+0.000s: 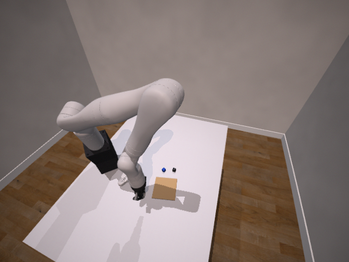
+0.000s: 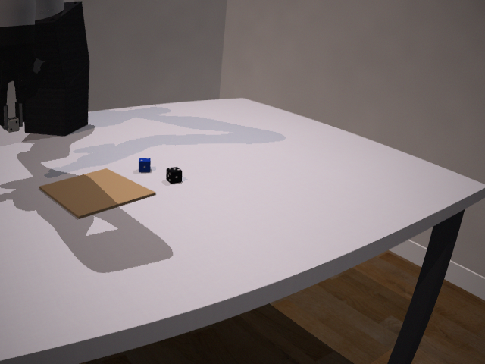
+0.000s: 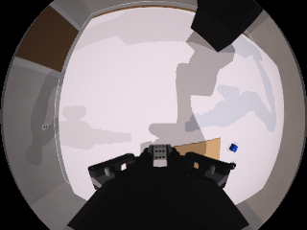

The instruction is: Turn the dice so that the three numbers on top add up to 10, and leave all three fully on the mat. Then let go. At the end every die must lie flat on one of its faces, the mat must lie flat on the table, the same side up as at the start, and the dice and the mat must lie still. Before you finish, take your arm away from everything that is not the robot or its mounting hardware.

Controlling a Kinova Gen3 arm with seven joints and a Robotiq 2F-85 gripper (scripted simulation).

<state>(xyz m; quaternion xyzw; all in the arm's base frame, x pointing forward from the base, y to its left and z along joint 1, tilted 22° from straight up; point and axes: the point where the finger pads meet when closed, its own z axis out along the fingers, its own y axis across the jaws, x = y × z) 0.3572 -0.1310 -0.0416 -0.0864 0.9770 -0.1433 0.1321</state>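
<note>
Now: hand 260 mm to the right of the black die, 110 mm above it and 90 mm short of it. Round my hand: blue die: 240 mm to the left, 110 mm below, 20 mm ahead; then white die: 10 mm below; then tan mat: 120 mm to the left, 120 mm below, 70 mm ahead.
</note>
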